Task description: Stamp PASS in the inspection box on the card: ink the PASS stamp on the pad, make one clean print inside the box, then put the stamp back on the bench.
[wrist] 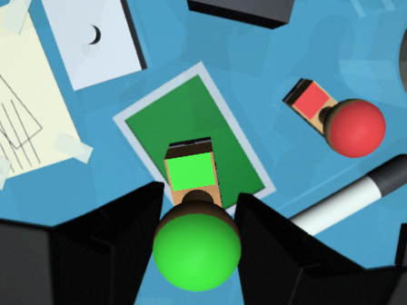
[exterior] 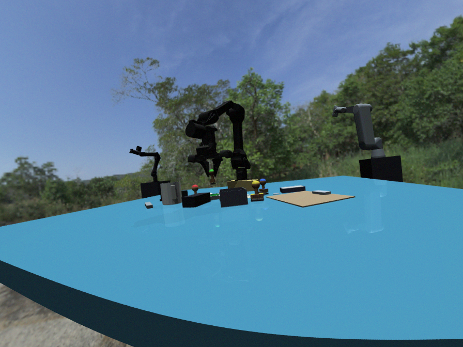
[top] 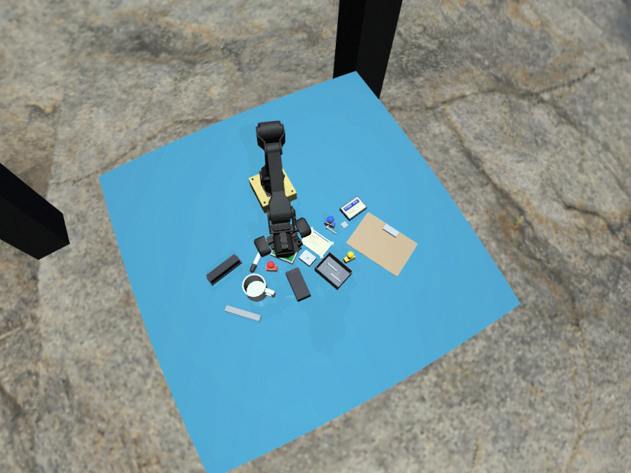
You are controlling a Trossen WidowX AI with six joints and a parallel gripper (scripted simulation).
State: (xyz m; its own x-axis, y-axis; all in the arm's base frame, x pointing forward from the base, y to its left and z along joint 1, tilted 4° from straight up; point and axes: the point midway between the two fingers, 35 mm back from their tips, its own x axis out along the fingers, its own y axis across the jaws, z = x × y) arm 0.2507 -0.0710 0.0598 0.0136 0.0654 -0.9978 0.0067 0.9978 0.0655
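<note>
The green ink pad is 9 cm below my gripper tip and 1 cm behind it. The rest, counted from my gripper tip: green-knobbed stamp (1 cm below, 1 cm behind); then marker (11 cm to the right, 8 cm below, 3 cm behind); then red stamp (7 cm to the right, 7 cm below, 3 cm ahead).
</note>
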